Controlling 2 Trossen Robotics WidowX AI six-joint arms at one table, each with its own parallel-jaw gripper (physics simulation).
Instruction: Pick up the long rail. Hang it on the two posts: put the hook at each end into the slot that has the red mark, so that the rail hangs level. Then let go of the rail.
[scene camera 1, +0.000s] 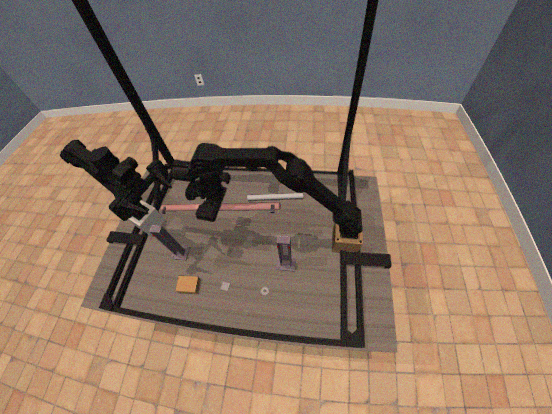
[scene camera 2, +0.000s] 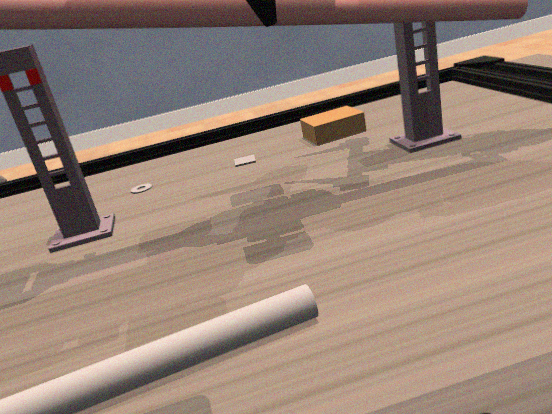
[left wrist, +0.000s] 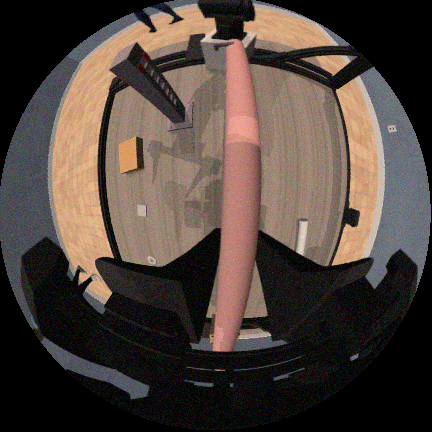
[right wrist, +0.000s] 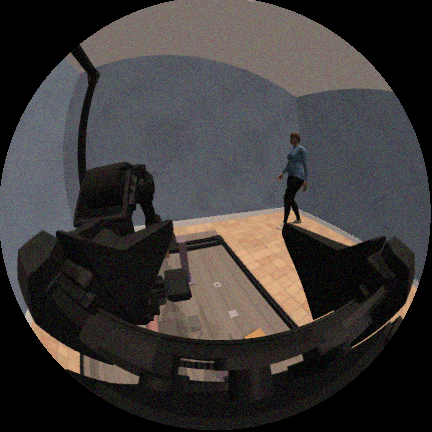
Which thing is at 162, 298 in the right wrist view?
The left gripper.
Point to the left gripper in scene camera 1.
217, 208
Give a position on an orange block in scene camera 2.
332, 125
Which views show the right gripper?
Scene camera 1 and the right wrist view only.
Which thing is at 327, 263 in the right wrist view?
The right gripper.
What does the white cylinder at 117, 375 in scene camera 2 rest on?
The table.
